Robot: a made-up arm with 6 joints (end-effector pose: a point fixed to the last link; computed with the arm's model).
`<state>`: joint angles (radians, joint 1 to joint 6).
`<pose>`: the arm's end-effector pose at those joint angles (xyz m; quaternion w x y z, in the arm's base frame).
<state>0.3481 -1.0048 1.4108 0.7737 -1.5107 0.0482</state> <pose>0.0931 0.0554 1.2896 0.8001 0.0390 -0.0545 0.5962</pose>
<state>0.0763 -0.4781 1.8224 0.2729 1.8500 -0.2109</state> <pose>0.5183 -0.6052 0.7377 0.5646 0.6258 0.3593 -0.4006</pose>
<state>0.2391 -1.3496 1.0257 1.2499 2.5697 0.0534</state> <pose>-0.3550 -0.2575 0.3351 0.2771 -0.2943 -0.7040 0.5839</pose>
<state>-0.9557 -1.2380 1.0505 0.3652 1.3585 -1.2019</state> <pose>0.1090 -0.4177 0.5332 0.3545 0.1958 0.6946 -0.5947</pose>
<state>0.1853 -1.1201 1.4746 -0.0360 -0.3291 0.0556</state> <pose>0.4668 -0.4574 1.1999 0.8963 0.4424 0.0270 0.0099</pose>
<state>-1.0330 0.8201 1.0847 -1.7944 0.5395 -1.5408</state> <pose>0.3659 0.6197 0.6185 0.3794 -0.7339 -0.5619 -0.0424</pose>
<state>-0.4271 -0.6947 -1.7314 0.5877 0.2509 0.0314</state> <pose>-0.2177 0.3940 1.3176 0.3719 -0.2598 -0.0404 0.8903</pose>
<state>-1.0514 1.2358 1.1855 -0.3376 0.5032 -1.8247</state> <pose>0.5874 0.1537 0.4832 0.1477 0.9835 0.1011 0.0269</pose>
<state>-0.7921 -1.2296 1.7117 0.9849 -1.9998 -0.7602</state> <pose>-0.0579 0.1531 0.8634 0.5967 -0.3514 -0.0956 0.7151</pose>
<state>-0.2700 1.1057 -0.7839 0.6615 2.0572 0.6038</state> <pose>-0.4114 0.7205 0.1436 0.1392 -0.4572 0.8390 0.2601</pose>
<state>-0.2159 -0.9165 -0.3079 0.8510 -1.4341 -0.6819</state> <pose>0.4989 0.1844 0.8578 0.7942 0.1371 0.5877 0.0712</pose>
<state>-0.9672 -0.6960 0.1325 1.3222 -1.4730 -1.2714</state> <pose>0.2833 0.4009 0.6203 0.6906 -0.2680 0.6251 0.2458</pose>
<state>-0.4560 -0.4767 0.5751 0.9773 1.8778 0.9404</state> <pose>-0.4603 0.0064 1.3216 0.1003 -0.3089 0.2817 0.9029</pose>
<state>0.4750 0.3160 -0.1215 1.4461 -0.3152 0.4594</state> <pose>0.2852 -0.4299 0.6871 0.5199 0.6725 0.4003 -0.3423</pose>
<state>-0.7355 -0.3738 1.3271 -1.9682 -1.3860 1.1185</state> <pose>0.1888 0.7775 0.7492 0.8194 -0.4953 -0.2838 0.0514</pose>
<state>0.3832 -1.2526 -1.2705 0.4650 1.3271 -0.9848</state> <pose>-0.4083 0.0623 1.0270 0.5135 -0.2564 -0.7012 0.4230</pose>
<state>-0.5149 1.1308 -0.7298 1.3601 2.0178 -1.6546</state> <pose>-0.1992 0.0195 0.4258 0.2511 0.4699 0.2284 -0.8148</pose>
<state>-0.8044 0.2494 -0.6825 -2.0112 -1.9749 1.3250</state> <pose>0.6697 -0.0923 0.5787 0.0107 -0.8383 0.0275 -0.5444</pose>
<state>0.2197 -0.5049 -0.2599 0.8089 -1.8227 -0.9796</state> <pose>0.2401 0.4188 0.9587 0.8800 -0.2175 0.3309 0.2623</pose>
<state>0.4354 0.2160 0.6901 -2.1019 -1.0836 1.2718</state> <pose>-0.0306 0.8344 0.9467 0.6880 -0.3483 -0.6151 -0.1641</pose>
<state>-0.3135 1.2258 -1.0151 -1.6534 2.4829 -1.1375</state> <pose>-0.3421 0.5515 0.3966 0.3390 -0.1032 -0.9332 -0.0591</pose>
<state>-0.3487 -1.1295 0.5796 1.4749 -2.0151 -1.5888</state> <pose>0.0063 0.3082 0.8840 0.8383 -0.2467 -0.2164 0.4354</pose>
